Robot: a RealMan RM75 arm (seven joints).
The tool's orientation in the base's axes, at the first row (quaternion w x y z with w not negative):
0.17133 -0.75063 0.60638 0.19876
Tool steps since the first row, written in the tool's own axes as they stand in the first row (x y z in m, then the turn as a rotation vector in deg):
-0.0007 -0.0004 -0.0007 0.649 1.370 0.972
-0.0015 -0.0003 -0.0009 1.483 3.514 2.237
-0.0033 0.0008 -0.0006 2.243 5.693 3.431
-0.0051 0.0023 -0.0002 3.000 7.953 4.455
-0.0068 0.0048 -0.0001 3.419 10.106 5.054
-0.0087 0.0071 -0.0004 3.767 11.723 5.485
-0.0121 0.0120 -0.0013 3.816 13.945 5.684
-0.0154 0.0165 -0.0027 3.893 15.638 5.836
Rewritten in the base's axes. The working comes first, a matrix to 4 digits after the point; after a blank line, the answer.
The tool's axes in the first row as the columns of a matrix, in the base's axes (used below as rounded here):
0.1856 -0.9784 -0.0906
-0.8422 -0.2059 0.4983
-0.5062 -0.0162 -0.8623

0.0003 0.0003 0.0010 -1.308 -0.344 -1.189
0.0001 0.0009 0.0015 -3.366 -0.858 -2.737
-0.0013 0.0023 0.0022 -5.465 -1.352 -4.186
-0.0032 0.0037 0.0027 -7.628 -1.944 -5.489
-0.0059 0.0047 0.0035 -9.711 -2.442 -6.252
-0.0085 0.0057 0.0046 -11.268 -2.853 -6.826
-0.0139 0.0071 0.0071 -13.451 -3.253 -7.059
-0.0188 0.0082 0.0099 -15.106 -3.590 -7.256

